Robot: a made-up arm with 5 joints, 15 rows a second.
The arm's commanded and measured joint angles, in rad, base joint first. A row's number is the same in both.
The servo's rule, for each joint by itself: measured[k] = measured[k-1] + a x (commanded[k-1-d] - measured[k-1]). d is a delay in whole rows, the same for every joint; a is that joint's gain. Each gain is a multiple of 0.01, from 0.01 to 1. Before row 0 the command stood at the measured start. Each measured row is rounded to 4 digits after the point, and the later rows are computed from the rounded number. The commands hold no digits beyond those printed.
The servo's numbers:
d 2
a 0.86 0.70 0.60 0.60 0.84
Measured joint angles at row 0:
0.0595, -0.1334, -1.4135, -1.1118, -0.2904
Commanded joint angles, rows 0 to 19:
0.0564, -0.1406, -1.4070, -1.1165, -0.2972
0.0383, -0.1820, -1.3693, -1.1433, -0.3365
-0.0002, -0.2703, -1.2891, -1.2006, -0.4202
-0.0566, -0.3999, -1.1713, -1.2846, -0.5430
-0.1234, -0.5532, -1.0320, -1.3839, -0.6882
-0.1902, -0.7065, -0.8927, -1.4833, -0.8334
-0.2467, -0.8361, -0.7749, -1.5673, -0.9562
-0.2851, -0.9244, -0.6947, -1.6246, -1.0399
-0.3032, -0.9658, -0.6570, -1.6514, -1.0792
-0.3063, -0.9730, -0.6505, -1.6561, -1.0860
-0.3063, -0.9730, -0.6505, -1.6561, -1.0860
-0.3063, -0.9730, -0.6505, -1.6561, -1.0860
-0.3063, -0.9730, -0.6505, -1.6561, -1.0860
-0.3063, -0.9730, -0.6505, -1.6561, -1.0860
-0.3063, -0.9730, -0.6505, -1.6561, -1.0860
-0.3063, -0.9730, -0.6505, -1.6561, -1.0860
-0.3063, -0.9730, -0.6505, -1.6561, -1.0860
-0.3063, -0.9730, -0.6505, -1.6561, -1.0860
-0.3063, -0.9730, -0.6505, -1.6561, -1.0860
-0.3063, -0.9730, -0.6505, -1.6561, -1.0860
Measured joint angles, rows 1 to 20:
0.0595, -0.1334, -1.4135, -1.1118, -0.2904
0.0595, -0.1334, -1.4135, -1.1118, -0.2904
0.0568, -0.1384, -1.4096, -1.1146, -0.2961
0.0409, -0.1689, -1.3854, -1.1318, -0.3300
0.0056, -0.2399, -1.3276, -1.1731, -0.4058
-0.0479, -0.3519, -1.2338, -1.2400, -0.5210
-0.1128, -0.4928, -1.1127, -1.3263, -0.6614
-0.1794, -0.6424, -0.9807, -1.4205, -0.8059
-0.2373, -0.7780, -0.8572, -1.5086, -0.9322
-0.2784, -0.8805, -0.7597, -1.5782, -1.0227
-0.2997, -0.9402, -0.6981, -1.6221, -1.0702
-0.3054, -0.9632, -0.6695, -1.6425, -1.0835
-0.3062, -0.9701, -0.6581, -1.6507, -1.0856
-0.3063, -0.9721, -0.6535, -1.6539, -1.0859
-0.3063, -0.9727, -0.6517, -1.6552, -1.0860
-0.3063, -0.9729, -0.6510, -1.6557, -1.0860
-0.3063, -0.9730, -0.6507, -1.6559, -1.0860
-0.3063, -0.9730, -0.6506, -1.6560, -1.0860
-0.3063, -0.9730, -0.6505, -1.6561, -1.0860
-0.3063, -0.9730, -0.6505, -1.6561, -1.0860

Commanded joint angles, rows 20 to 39:
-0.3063, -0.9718, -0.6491, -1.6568, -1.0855
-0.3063, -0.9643, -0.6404, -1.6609, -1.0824
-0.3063, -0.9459, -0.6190, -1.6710, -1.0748
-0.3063, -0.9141, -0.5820, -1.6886, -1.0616
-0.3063, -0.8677, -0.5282, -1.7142, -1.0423
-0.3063, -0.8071, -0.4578, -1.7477, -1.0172
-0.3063, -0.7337, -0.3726, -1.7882, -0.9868
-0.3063, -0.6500, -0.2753, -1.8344, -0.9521
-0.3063, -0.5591, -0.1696, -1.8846, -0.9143
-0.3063, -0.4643, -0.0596, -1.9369, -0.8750
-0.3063, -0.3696, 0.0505, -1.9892, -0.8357
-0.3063, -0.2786, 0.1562, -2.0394, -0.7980
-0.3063, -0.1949, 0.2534, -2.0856, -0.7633
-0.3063, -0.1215, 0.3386, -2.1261, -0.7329
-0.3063, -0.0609, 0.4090, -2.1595, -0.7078
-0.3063, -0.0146, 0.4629, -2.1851, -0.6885
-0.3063, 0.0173, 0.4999, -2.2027, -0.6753
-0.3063, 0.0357, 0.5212, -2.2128, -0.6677
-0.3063, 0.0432, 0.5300, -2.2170, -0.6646
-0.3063, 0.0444, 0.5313, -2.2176, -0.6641
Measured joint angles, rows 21 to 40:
-0.3063, -0.9730, -0.6505, -1.6561, -1.0860
-0.3063, -0.9730, -0.6505, -1.6561, -1.0860
-0.3063, -0.9722, -0.6497, -1.6565, -1.0856
-0.3063, -0.9667, -0.6441, -1.6591, -1.0829
-0.3063, -0.9521, -0.6290, -1.6662, -1.0761
-0.3063, -0.9255, -0.6008, -1.6796, -1.0639
-0.3063, -0.8850, -0.5572, -1.7004, -1.0458
-0.3063, -0.8305, -0.4976, -1.7288, -1.0218
-0.3063, -0.7627, -0.4226, -1.7644, -0.9924
-0.3063, -0.6838, -0.3342, -1.8064, -0.9585
-0.3063, -0.5965, -0.2354, -1.8533, -0.9214
-0.3063, -0.5040, -0.1299, -1.9035, -0.8824
-0.3063, -0.4099, -0.0217, -1.9549, -0.8432
-0.3063, -0.3180, 0.0850, -2.0056, -0.8052
-0.3063, -0.2318, 0.1860, -2.0536, -0.7700
-0.3063, -0.1546, 0.2776, -2.0971, -0.7388
-0.3063, -0.0890, 0.3564, -2.1345, -0.7128
-0.3063, -0.0369, 0.4203, -2.1649, -0.6924
-0.3063, 0.0010, 0.4681, -2.1876, -0.6780
-0.3063, 0.0253, 0.5000, -2.2027, -0.6693

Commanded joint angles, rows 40 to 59:
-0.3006, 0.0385, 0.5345, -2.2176, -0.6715
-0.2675, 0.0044, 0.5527, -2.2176, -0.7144
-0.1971, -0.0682, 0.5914, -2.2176, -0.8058
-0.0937, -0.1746, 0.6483, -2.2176, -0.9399
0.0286, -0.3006, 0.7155, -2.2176, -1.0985
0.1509, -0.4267, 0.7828, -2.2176, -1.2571
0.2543, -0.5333, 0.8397, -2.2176, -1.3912
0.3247, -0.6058, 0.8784, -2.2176, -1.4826
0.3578, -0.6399, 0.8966, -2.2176, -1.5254
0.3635, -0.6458, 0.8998, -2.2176, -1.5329
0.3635, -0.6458, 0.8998, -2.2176, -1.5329
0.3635, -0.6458, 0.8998, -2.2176, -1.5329
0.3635, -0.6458, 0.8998, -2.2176, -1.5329
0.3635, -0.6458, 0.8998, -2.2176, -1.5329
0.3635, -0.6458, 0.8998, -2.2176, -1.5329
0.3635, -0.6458, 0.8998, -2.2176, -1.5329
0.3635, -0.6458, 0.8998, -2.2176, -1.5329
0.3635, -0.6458, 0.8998, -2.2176, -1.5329
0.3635, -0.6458, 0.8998, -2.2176, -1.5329
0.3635, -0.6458, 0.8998, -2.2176, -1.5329
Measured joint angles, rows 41 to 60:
-0.3063, 0.0378, 0.5180, -2.2113, -0.6654
-0.3063, 0.0424, 0.5260, -2.2151, -0.6643
-0.3014, 0.0397, 0.5311, -2.2166, -0.6703
-0.2722, 0.0150, 0.5441, -2.2172, -0.7073
-0.2076, -0.0432, 0.5725, -2.2174, -0.7900
-0.1096, -0.1352, 0.6180, -2.2175, -0.9159
0.0093, -0.2510, 0.6765, -2.2176, -1.0693
0.1311, -0.3740, 0.7403, -2.2176, -1.2271
0.2371, -0.4855, 0.7999, -2.2176, -1.3649
0.3124, -0.5697, 0.8470, -2.2176, -1.4638
0.3514, -0.6188, 0.8768, -2.2176, -1.5155
0.3618, -0.6377, 0.8906, -2.2176, -1.5301
0.3633, -0.6434, 0.8961, -2.2176, -1.5325
0.3635, -0.6451, 0.8983, -2.2176, -1.5328
0.3635, -0.6456, 0.8992, -2.2176, -1.5329
0.3635, -0.6457, 0.8996, -2.2176, -1.5329
0.3635, -0.6458, 0.8997, -2.2176, -1.5329
0.3635, -0.6458, 0.8998, -2.2176, -1.5329
0.3635, -0.6458, 0.8998, -2.2176, -1.5329
0.3635, -0.6458, 0.8998, -2.2176, -1.5329

